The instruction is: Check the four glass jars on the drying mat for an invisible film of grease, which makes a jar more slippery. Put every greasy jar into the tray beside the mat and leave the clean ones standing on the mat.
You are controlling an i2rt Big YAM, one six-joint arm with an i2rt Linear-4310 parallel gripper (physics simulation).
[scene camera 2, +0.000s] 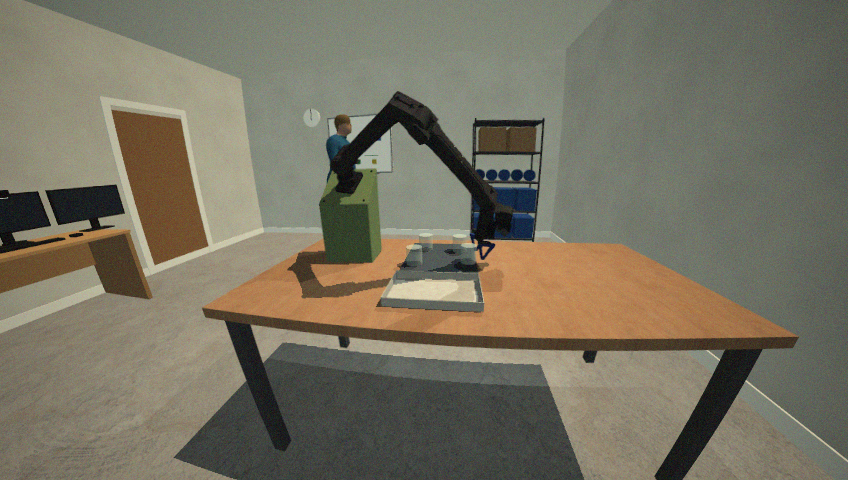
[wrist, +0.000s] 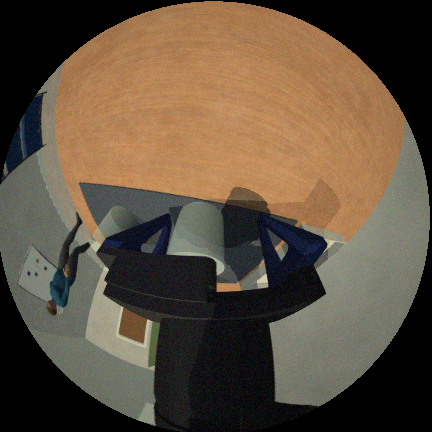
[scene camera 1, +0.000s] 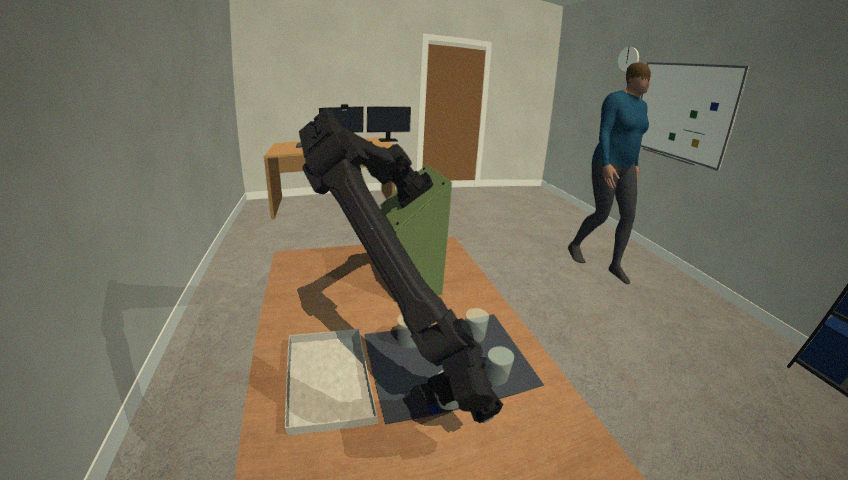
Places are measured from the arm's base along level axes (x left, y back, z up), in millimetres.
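Pixels of known places: gripper, fingertip midpoint: [scene camera 2: 478, 255] [wrist: 213, 217] [scene camera 1: 450, 404]; arm's base, origin of the base link: [scene camera 2: 349, 183] [scene camera 1: 416, 191].
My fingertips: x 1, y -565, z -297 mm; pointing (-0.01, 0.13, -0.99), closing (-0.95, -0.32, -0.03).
Note:
Ahead of a thing's pixels: the offset from my fingertips to its top centre. Level surfaces: height alone.
My gripper [scene camera 1: 441, 408] [scene camera 2: 482, 252] [wrist: 213, 217] is open and low at the front of the mat. The front glass jar @(dx +7, dy +43, dz +39 mm) [scene camera 1: 450, 404] [scene camera 2: 468, 254] [wrist: 200, 227] stands upright between its blue fingers, close to the left finger in the wrist view, with a wider gap on the right. Whether it touches the left finger I cannot tell. The right jar @(dx +146, dy +94, dz +39 mm) [scene camera 1: 500, 365] [scene camera 2: 460, 242] [wrist: 117, 221], the back right jar @(dx +135, dy +258, dz +39 mm) [scene camera 1: 476, 324] [scene camera 2: 425, 241] and the back left jar @(dx -55, dy +263, dz +39 mm) [scene camera 1: 404, 333] [scene camera 2: 414, 255] stand on the dark mat @(dz -36 mm) [scene camera 1: 385, 380] [scene camera 2: 440, 262] [wrist: 100, 195]. The arm partly hides several jars in scene camera 1.
The low-walled tray @(dx -277, dy +134, dz -9 mm) [scene camera 1: 331, 427] [scene camera 2: 431, 305] [wrist: 325, 231] lies beside the mat on the wooden table @(dz -39 mm) [scene camera 1: 511, 452] [scene camera 2: 595, 297] [wrist: 215, 100]. The green pedestal [scene camera 1: 431, 237] [scene camera 2: 351, 234] carries the arm's base behind the mat. A person [scene camera 1: 623, 130] [scene camera 2: 337, 142] is beyond the table.

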